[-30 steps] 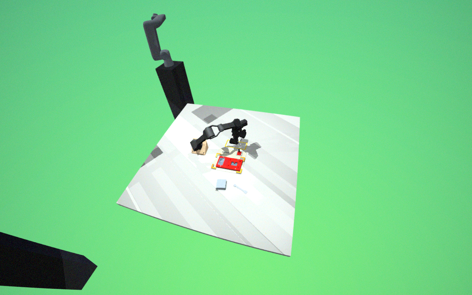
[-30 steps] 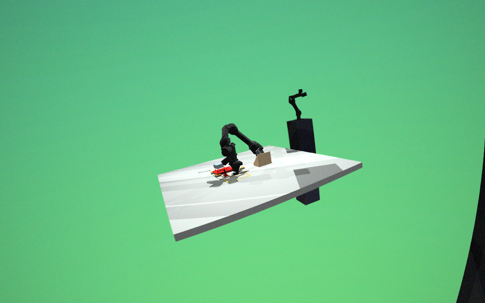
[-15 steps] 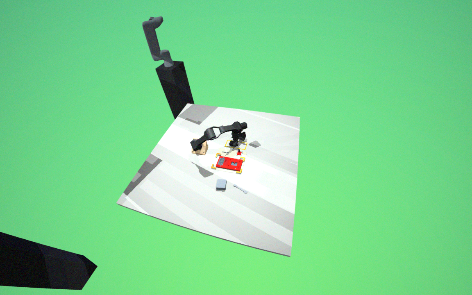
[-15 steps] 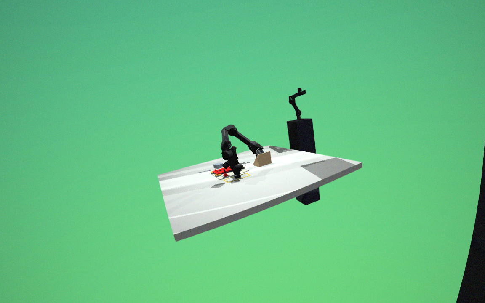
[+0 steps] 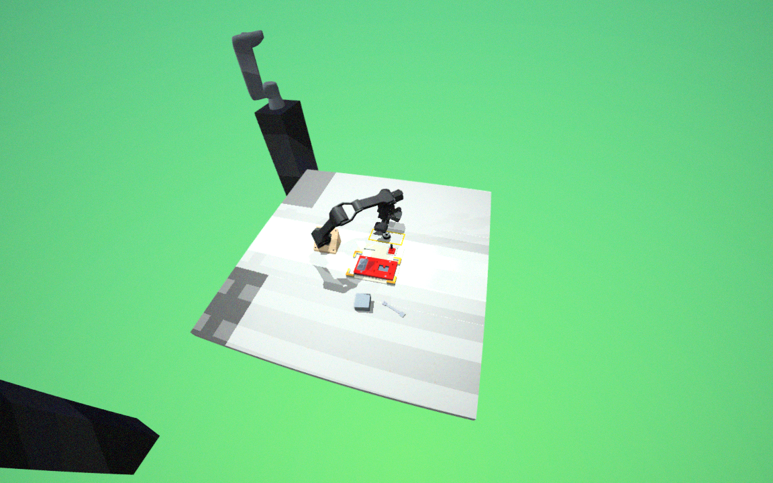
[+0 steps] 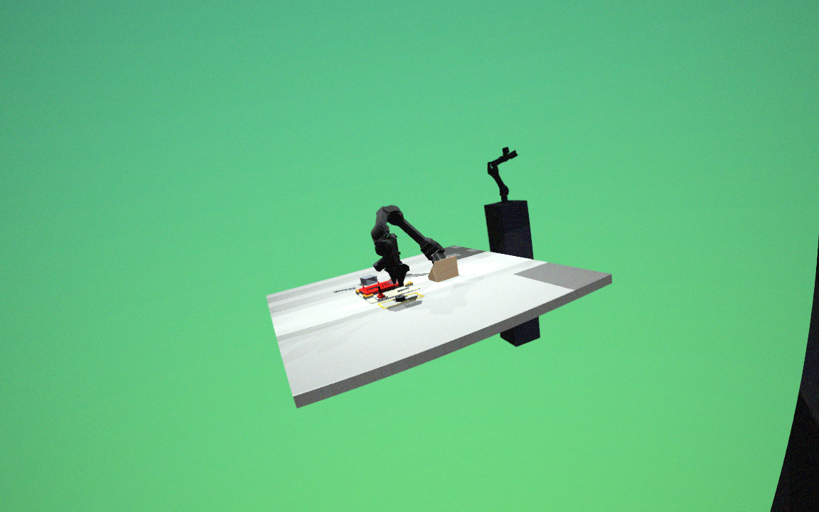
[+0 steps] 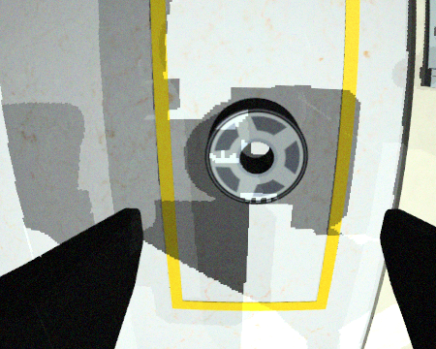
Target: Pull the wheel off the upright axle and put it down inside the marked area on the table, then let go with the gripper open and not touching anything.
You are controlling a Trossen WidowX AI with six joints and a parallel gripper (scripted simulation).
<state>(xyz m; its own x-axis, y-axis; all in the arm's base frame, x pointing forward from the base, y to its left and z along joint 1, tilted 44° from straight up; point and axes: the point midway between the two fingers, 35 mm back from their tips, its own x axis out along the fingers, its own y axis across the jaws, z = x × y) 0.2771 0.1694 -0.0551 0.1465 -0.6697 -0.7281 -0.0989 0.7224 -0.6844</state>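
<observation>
My gripper tip is now 6 cm above the wheel. The rest, counted from my gripper tip: white tool (40 cm to the right, 19 cm ahead, 7 cm below).
</observation>
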